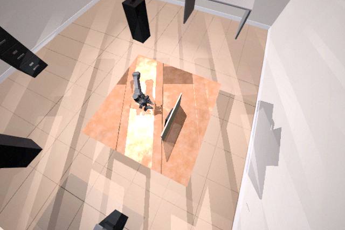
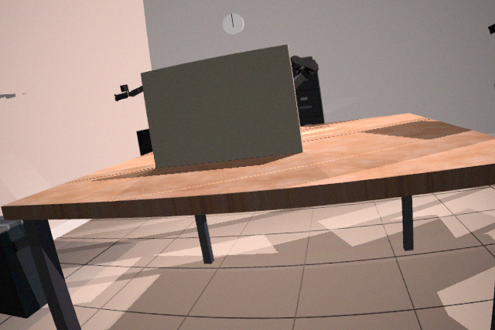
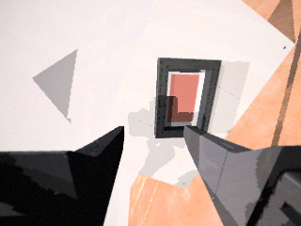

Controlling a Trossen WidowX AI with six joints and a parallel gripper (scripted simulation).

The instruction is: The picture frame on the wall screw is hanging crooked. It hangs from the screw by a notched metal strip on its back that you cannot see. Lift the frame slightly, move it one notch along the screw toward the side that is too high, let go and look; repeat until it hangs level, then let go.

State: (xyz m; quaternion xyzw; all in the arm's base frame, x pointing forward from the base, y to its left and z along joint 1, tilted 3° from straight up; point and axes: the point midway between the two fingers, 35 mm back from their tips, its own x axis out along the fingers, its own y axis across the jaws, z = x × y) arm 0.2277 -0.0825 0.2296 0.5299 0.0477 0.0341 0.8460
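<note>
The picture frame lies 190 mm ahead of my gripper tip and 90 mm below it. Round my gripper tip: wall panel: 200 mm ahead, 100 mm below, 20 mm to the left.
</note>
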